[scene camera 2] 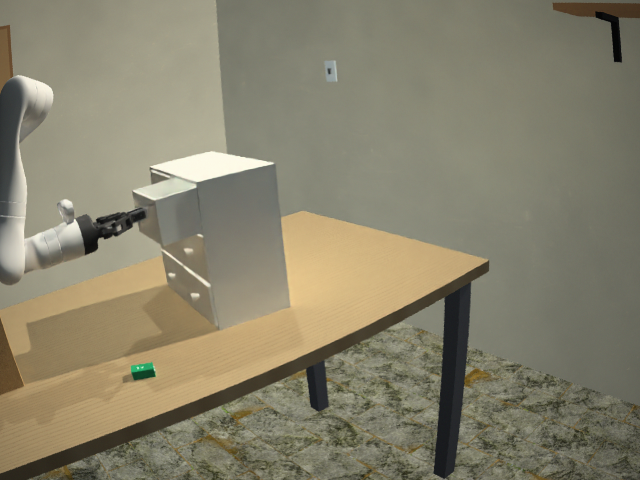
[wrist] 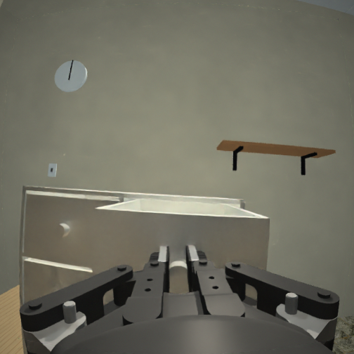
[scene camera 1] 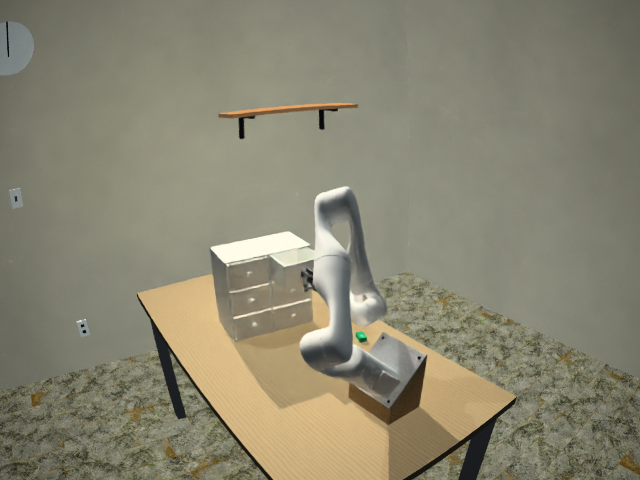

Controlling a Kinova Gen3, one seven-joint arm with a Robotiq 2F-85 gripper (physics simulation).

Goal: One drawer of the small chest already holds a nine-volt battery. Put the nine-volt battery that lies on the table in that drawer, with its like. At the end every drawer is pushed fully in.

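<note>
The white chest (scene camera 1: 258, 248) (scene camera 2: 240, 232) has two columns of three drawers. Its top right drawer (scene camera 1: 288, 276) (scene camera 2: 178, 214) (wrist: 130, 235) is pulled out part way; its floor and any contents are hidden. The other drawers that show look pushed in. My gripper (scene camera 1: 305, 276) (scene camera 2: 142, 212) (wrist: 177, 257) is shut on the round knob (wrist: 178, 270) of that drawer, in front of its face. The green nine-volt battery (scene camera 1: 360, 336) (scene camera 2: 143, 370) lies on the table, in front of the chest and to its right as seen in scene camera 1. No battery shows inside the open drawer.
A brown block with a sloping grey top (scene camera 1: 398, 356) stands on the table (scene camera 1: 310, 428) (scene camera 2: 336, 268), beneath the forearm in scene camera 1. A wooden shelf (scene camera 1: 289, 110) (wrist: 275, 148) is fixed to the wall above and behind the chest.
</note>
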